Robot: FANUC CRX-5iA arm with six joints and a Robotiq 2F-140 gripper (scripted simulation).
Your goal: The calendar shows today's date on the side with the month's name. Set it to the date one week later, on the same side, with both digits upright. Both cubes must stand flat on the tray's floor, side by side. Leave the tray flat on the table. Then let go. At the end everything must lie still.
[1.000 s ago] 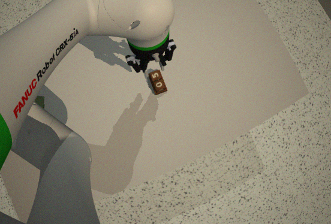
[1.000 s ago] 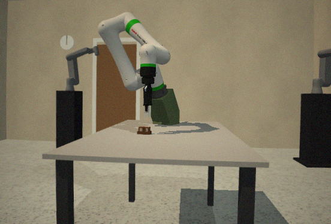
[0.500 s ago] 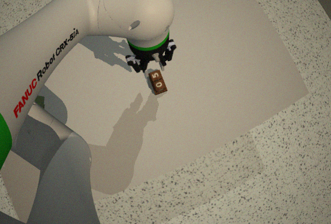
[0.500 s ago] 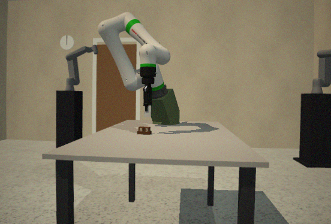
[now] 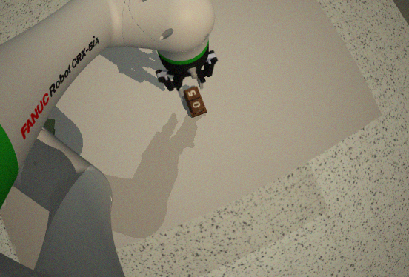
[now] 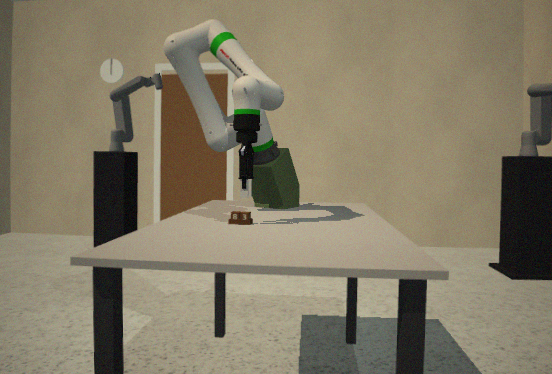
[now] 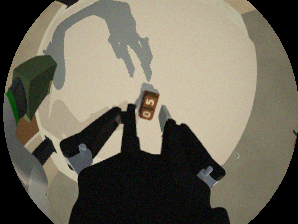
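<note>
The brown tray is 2 cm to the right of my hand and 12 cm below it.
</note>
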